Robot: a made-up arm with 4 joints.
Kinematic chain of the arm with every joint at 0, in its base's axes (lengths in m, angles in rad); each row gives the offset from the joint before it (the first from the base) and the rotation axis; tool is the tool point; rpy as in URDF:
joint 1: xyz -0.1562 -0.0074 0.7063 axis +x
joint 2: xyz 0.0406 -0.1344 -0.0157 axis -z
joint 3: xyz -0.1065 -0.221 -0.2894 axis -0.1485 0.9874 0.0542
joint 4: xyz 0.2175 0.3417 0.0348 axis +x
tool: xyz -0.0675 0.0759 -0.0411 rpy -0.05 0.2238 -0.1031
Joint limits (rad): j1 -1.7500..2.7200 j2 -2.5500..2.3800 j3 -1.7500..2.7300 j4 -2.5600..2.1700
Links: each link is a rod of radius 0.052 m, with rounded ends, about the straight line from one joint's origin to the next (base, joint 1, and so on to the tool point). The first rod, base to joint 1, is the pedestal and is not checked.
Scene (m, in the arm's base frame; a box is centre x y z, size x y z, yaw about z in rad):
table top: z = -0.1
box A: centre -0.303 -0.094 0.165 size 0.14 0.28 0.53 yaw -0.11
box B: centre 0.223 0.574 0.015 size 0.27 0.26 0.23 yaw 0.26
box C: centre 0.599 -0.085 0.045 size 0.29 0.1 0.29 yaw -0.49
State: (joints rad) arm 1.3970 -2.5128 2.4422 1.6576
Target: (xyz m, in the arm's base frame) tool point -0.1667 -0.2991 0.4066
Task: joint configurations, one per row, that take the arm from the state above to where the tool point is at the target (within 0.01 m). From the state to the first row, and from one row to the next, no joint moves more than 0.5 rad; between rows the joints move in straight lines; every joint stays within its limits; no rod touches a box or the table.
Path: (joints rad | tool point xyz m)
1: 1.2786 -2.2779 2.0017 1.6600 | -0.1194 0.3814 0.2257
2: 1.1602 -2.0430 1.5612 1.6624 | -0.2239 0.3360 0.2704
3: 1.0417 -1.8081 1.1207 1.6648 | -0.2767 0.2810 0.3514
4: 0.9233 -1.5733 0.6803 1.6671 | -0.2802 0.2168 0.4387
5: 0.8049 -1.3384 0.2398 1.6695 | -0.2569 0.1395 0.5101
6: 0.6865 -1.1035 -0.2007 1.6719 | -0.2387 0.0511 0.5578
7: 0.5680 -0.8686 -0.6412 1.6743 | -0.2514 -0.0344 0.5851
8: 0.4496 -0.6337 -1.0817 1.6767 | -0.3030 -0.0940 0.5965
9: 0.2152 -0.6332 -0.6447 1.7753 | -0.2338 -0.0534 0.6085
10: -0.0192 -0.6327 -0.2078 1.8740 | -0.1781 -0.0275 0.5604
11: -0.2536 -0.6321 0.2292 1.9727 | -0.1456 -0.0562 0.4787
12: -0.4880 -0.6316 0.6661 2.0713 | -0.1417 -0.1535 0.4114
13: -0.7225 -0.6311 1.1031 2.1700 | -0.1667 -0.2991 0.4066

